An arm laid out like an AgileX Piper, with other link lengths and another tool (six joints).
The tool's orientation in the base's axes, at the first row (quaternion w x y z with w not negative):
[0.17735 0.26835 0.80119 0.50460]
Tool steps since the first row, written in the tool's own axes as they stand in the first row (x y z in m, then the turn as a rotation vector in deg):
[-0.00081 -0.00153 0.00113 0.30 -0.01 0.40]
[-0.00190 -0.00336 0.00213 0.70 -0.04 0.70]
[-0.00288 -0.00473 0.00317 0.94 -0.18 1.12]
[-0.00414 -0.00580 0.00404 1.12 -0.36 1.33]
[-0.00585 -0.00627 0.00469 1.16 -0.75 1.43]
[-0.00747 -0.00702 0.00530 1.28 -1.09 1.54]
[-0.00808 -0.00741 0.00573 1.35 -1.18 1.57]
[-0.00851 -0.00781 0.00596 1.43 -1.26 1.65]
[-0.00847 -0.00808 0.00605 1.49 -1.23 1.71]
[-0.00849 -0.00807 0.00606 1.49 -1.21 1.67]
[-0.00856 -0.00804 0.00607 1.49 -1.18 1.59]
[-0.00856 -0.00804 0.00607 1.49 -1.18 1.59]
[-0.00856 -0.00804 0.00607 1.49 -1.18 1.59]
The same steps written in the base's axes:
[0.00089 -0.00022 -0.00186 -0.02 0.46 -0.18]
[0.00185 -0.00080 -0.00392 -0.18 0.91 -0.34]
[0.00286 -0.00113 -0.00559 -0.17 1.31 -0.65]
[0.00407 -0.00165 -0.00691 -0.24 1.51 -0.91]
[0.00567 -0.00239 -0.00759 -0.31 1.47 -1.31]
[0.00710 -0.00320 -0.00851 -0.43 1.50 -1.66]
[0.00773 -0.00340 -0.00904 -0.50 1.53 -1.76]
[0.00810 -0.00364 -0.00949 -0.53 1.61 -1.86]
[0.00805 -0.00364 -0.00978 -0.54 1.70 -1.86]
[0.00807 -0.00365 -0.00977 -0.56 1.68 -1.83]
[0.00814 -0.00367 -0.00975 -0.60 1.63 -1.77]
[0.00814 -0.00367 -0.00975 -0.60 1.63 -1.77]
[0.00814 -0.00367 -0.00975 -0.60 1.63 -1.77]

